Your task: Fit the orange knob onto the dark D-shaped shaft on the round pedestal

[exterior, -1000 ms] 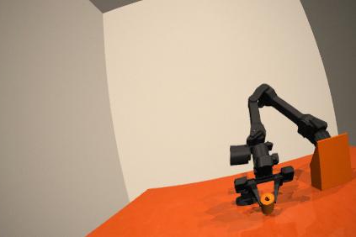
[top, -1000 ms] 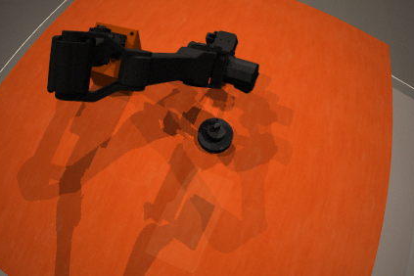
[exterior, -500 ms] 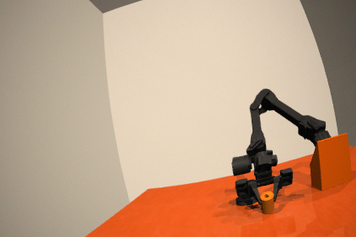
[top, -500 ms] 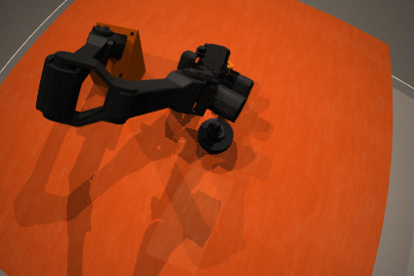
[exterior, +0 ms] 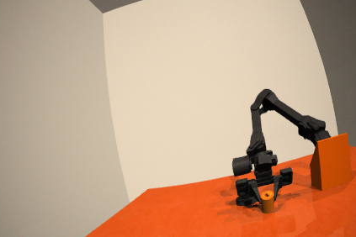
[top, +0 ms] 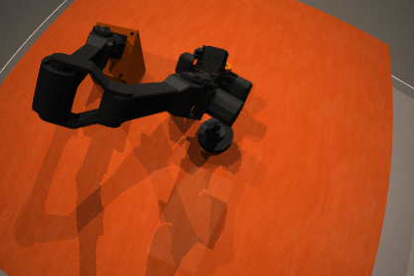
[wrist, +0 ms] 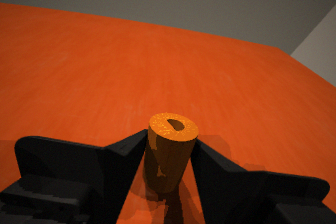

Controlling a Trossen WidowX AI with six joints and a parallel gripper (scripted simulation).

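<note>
My gripper tip is 1 cm to the left of the orange knob and 1 cm above it. Also, from my gripper tip: dark round pedestal 4 cm ahead, 17 cm to the right, 1 cm below.
</note>
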